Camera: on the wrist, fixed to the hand. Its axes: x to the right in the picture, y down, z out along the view.
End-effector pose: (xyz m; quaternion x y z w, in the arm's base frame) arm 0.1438 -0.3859 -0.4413 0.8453 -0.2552 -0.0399 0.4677
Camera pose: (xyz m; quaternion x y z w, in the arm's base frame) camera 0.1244 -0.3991 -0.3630 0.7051 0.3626 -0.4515 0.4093
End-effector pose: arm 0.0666 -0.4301 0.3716 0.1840 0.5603 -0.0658 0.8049
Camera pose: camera 0.0673 -0.3485 0.3777 -0.3732 0.4704 -0.5282 0.6004
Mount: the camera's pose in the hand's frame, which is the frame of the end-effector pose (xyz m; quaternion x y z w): 0.0028 0.0769 -0.0277 -0.1459 -0.0795 -0.6813 0.7129
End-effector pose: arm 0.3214 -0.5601 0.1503 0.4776 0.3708 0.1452 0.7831
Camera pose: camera 0.3131 -0.5022 0.2074 -0.0149 0.5063 -0.4139 0.7564
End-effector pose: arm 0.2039 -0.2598 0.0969 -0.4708 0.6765 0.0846 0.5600
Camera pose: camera 0.1290 -0.2374 0.0727 -0.8715 0.1047 -0.1851 0.4419
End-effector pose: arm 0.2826 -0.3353 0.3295 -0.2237 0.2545 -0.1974 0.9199
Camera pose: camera 0.2886 -0.2820 0.2677 -0.4828 -0.0153 -0.7125 0.5089
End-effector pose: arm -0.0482 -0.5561 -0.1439 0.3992 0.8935 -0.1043 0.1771
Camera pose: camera 0.0013 -0.4944 -0.1231 -0.3583 0.9101 -0.0964 0.1845
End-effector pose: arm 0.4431 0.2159 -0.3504 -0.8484 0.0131 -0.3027 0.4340
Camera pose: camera 0.4493 0.1470 -0.3940 0.7012 0.5590 0.4421 0.0196
